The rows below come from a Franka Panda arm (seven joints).
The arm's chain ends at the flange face. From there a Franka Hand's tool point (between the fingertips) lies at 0.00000 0.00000 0.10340 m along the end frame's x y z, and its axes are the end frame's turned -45 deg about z.
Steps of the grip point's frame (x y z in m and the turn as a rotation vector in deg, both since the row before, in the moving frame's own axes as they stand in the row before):
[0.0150 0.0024 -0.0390 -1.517 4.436 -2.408]
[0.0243 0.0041 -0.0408 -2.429 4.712 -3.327]
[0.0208 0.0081 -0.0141 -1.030 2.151 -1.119]
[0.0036 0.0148 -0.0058 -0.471 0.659 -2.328]
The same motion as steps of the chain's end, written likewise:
[0.0048 -0.0050 -0.0387 2.064 4.209 -2.408]
[0.0111 -0.0111 -0.0404 1.614 5.049 -3.327]
[0.0164 -0.0075 -0.0140 0.793 2.249 -1.119]
[0.0116 0.0082 -0.0058 0.133 0.799 -2.328]

